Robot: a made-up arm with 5 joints.
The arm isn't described. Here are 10 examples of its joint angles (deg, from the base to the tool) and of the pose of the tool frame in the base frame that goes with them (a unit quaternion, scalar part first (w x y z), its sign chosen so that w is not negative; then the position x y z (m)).
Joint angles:
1: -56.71 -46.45 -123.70 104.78 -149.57
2: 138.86 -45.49 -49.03 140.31 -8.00
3: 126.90 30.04 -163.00 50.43 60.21
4: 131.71 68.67 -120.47 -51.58 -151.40
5: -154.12 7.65 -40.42 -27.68 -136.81
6: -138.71 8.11 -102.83 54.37 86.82
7: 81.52 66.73 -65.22 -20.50 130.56
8: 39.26 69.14 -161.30 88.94 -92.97
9: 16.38 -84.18 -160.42 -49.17 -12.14
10: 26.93 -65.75 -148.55 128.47 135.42
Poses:
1: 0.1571 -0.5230 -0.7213 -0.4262 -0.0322 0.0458 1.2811
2: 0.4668 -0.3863 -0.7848 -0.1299 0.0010 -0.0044 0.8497
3: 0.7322 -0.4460 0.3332 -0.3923 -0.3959 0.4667 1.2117
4: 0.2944 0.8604 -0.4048 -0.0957 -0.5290 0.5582 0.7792
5: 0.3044 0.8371 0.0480 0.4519 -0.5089 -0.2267 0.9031
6: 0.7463 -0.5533 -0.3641 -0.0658 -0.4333 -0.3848 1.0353
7: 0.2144 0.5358 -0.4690 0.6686 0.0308 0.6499 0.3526
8: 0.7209 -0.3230 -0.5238 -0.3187 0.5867 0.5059 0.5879
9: 0.1068 -0.9453 -0.0462 -0.3048 -0.7218 -0.1946 0.6310
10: 0.0396 0.1036 -0.9339 0.3398 -0.3379 -0.1026 1.1610
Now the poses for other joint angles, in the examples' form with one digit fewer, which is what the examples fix.
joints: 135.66 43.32 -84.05 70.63 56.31
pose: 0.345 -0.501 -0.499 -0.617 -0.434 0.382 0.513
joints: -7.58 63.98 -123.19 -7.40 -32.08
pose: 0.095 -0.113 -0.178 -0.973 0.786 -0.103 0.696
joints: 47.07 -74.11 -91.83 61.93 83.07
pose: 0.330 -0.062 0.734 -0.591 -0.207 -0.133 1.219
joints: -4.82 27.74 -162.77 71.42 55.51
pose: 0.135 0.023 -0.506 0.851 0.556 -0.012 1.164
